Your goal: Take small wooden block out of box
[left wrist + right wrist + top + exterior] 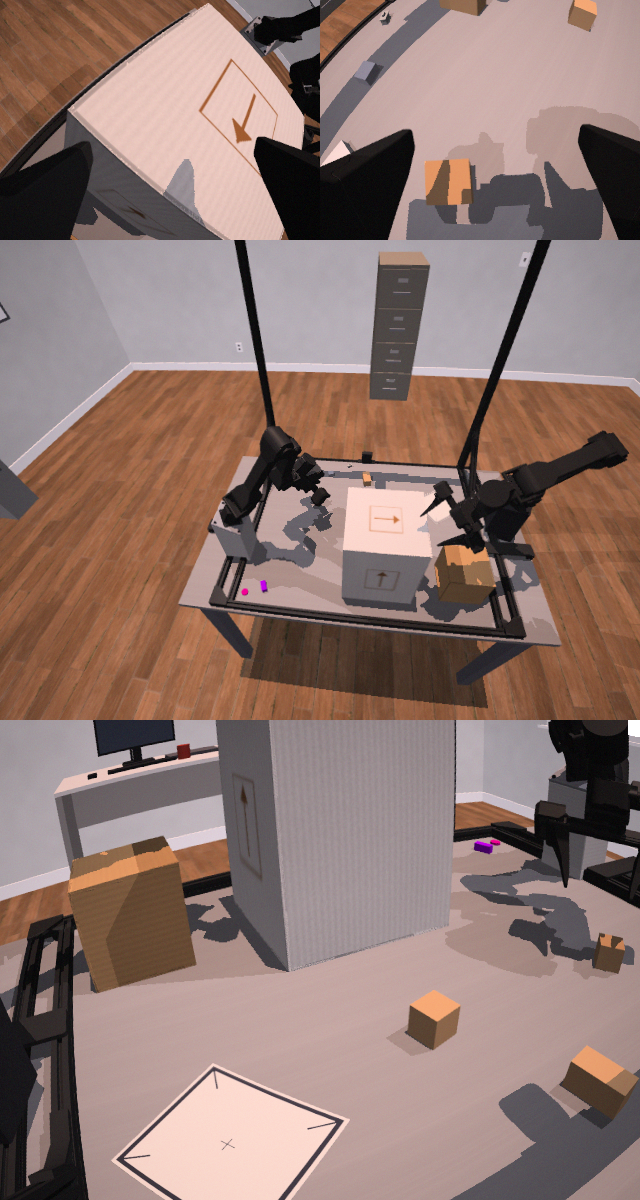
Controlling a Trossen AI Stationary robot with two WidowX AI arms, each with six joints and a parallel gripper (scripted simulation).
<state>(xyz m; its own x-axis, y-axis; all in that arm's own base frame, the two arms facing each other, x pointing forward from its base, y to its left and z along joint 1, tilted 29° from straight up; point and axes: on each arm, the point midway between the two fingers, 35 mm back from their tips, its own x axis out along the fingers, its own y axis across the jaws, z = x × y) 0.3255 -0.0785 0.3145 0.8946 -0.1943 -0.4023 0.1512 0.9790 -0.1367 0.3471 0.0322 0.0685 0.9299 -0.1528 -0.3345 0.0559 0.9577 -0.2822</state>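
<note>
My left gripper is now 34 cm past the marked square, 19 cm to the right of it and 36 cm above it.
</note>
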